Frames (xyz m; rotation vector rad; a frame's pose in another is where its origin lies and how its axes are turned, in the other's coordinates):
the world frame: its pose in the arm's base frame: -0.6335 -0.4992 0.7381 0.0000 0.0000 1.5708
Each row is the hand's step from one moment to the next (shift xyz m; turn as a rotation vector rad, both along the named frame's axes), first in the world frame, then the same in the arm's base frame.
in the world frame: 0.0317 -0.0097 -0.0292 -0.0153 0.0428 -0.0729
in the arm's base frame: 0.0097 0.0317 -0.0292 -0.0428 -0.0153 -0.0729
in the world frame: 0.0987 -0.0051 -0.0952 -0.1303 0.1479 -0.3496
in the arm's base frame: 0.0051 0.0987 -0.0952 -0.1479 -0.1303 -0.3496
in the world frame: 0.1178 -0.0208 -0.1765 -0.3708 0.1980 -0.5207
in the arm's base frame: 0.0208 0.1178 -0.1765 -0.1980 -0.3708 -0.5207
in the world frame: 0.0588 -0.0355 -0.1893 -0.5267 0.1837 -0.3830
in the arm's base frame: 0.0355 0.0588 -0.1893 -0.1837 -0.5267 -0.3830
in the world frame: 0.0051 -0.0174 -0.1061 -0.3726 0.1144 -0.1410
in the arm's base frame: 0.0174 0.0051 -0.1061 -0.1144 -0.3726 -0.1410
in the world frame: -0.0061 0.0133 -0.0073 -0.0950 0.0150 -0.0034
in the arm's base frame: -0.0133 -0.0061 -0.0073 -0.0150 -0.0950 -0.0034
